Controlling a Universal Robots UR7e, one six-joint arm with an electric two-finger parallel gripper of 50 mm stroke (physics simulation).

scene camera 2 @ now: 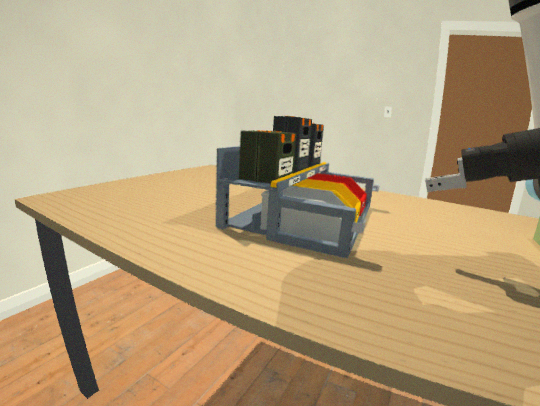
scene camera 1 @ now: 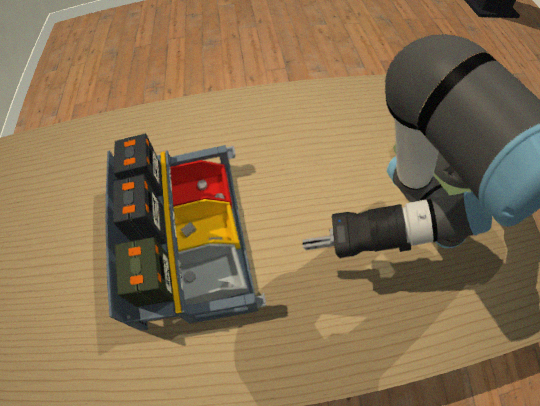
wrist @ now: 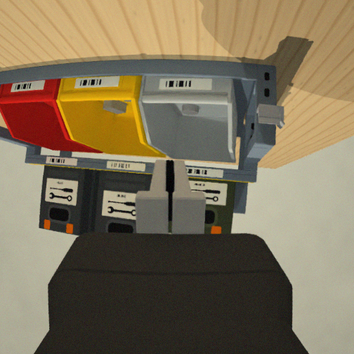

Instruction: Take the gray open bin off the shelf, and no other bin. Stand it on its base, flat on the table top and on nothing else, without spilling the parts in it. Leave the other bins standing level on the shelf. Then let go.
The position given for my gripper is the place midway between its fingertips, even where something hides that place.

Observation:
I see my gripper [scene camera 2: 426, 185], a gray open bin [scene camera 1: 213, 264], a yellow bin [scene camera 1: 212, 218] and a red bin [scene camera 1: 184, 177].
The gray open bin is seen too in scene camera 2 [scene camera 2: 317, 226] and in the wrist view [wrist: 210, 135]. The yellow bin also shows in scene camera 2 [scene camera 2: 340, 190] and in the wrist view [wrist: 80, 99]. My gripper shows as well in scene camera 1 [scene camera 1: 304, 245] and in the wrist view [wrist: 169, 178].

